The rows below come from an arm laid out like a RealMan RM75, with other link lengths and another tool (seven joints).
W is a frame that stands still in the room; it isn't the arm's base.
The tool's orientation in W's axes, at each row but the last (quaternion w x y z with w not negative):
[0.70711 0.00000 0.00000 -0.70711]
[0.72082 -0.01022 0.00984 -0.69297]
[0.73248 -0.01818 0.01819 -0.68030]
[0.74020 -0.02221 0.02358 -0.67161]
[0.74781 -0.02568 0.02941 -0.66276]
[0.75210 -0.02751 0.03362 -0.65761]
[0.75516 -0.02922 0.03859 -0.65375]
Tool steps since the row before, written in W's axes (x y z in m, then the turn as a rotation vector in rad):
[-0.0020 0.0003 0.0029 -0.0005 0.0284 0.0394]
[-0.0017 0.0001 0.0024 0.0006 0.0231 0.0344]
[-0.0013 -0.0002 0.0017 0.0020 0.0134 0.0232]
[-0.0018 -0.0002 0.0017 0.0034 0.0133 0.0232]
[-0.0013 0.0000 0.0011 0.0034 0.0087 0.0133]
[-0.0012 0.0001 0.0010 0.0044 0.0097 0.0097]
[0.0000 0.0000 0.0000 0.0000 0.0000 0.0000]
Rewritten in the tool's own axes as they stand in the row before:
[-0.0003 -0.0020 0.0029 -0.0284 -0.0005 0.0394]
[-0.0002 -0.0018 0.0024 -0.0231 0.0005 0.0344]
[0.0001 -0.0014 0.0016 -0.0133 0.0018 0.0233]
[0.0000 -0.0019 0.0016 -0.0130 0.0032 0.0234]
[-0.0002 -0.0014 0.0010 -0.0084 0.0034 0.0135]
[-0.0003 -0.0013 0.0009 -0.0092 0.0048 0.0100]
[0.0000 0.0000 0.0000 0.0000 0.0000 0.0000]

